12 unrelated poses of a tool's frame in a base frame.
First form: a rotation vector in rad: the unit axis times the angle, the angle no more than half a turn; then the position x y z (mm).
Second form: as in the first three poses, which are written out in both.
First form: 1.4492 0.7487 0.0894 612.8 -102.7 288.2
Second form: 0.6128 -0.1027 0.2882 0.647 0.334 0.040 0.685
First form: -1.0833 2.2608 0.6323 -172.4 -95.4 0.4
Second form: -0.1724 -0.0954 0.0004 -0.403 0.841 0.235 0.275
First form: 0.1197 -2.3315 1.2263 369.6 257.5 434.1
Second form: 0.3696 0.2575 0.4341 0.044 -0.856 0.450 0.250
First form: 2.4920 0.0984 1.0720 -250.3 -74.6 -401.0
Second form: -0.2503 -0.0746 -0.4010 0.897 0.035 0.386 0.212
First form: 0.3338 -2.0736 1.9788 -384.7 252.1 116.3
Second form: -0.3847 0.2521 0.1163 0.115 -0.713 0.680 0.128
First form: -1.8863 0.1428 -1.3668 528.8 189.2 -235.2
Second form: 0.5288 0.1892 -0.2352 -0.743 0.056 -0.539 0.393
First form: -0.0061 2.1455 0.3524 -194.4 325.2 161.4
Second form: -0.1944 0.3252 0.1614 -0.002 0.874 0.143 0.465
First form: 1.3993 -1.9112 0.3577 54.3 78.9 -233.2
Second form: 0.0543 0.0789 -0.2332 0.544 -0.743 0.139 0.364
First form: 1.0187 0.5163 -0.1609 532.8 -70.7 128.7
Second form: 0.5328 -0.0707 0.1287 0.482 0.244 -0.076 0.838
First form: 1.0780 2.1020 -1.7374 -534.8 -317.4 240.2
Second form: -0.5348 -0.3174 0.2402 0.366 0.713 -0.589 0.104
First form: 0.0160 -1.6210 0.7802 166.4 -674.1 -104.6
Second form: 0.1664 -0.6741 -0.1046 0.007 -0.706 0.340 0.622
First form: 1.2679 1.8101 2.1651 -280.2 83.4 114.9
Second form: -0.2802 0.0834 0.1149 0.410 0.585 0.700 0.024
